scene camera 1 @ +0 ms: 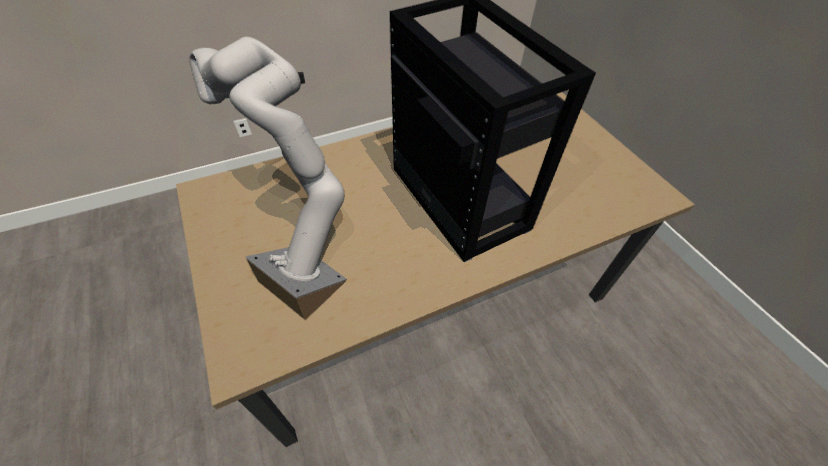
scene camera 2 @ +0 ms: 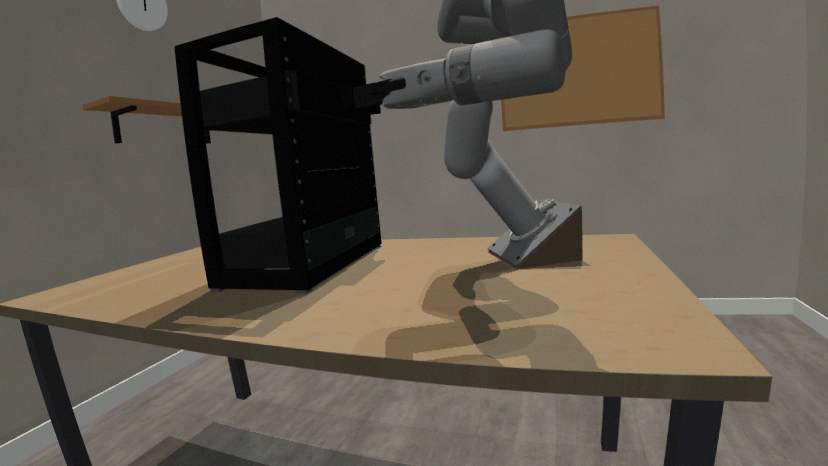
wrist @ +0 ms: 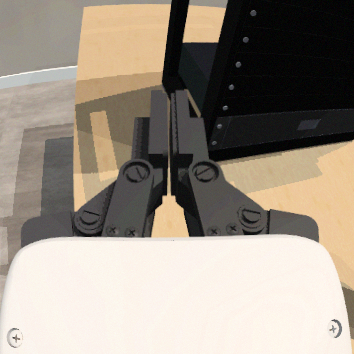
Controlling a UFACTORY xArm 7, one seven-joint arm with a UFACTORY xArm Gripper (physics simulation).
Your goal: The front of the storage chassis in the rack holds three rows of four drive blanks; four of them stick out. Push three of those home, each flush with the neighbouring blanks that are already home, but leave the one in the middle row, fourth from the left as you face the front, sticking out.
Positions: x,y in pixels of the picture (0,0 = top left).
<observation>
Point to a black rack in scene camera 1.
458,105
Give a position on a black rack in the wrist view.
271,83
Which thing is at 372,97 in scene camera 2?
The gripper.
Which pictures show the black rack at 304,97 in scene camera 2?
Scene camera 1, scene camera 2 and the wrist view: all of them.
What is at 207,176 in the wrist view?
The gripper.
</observation>
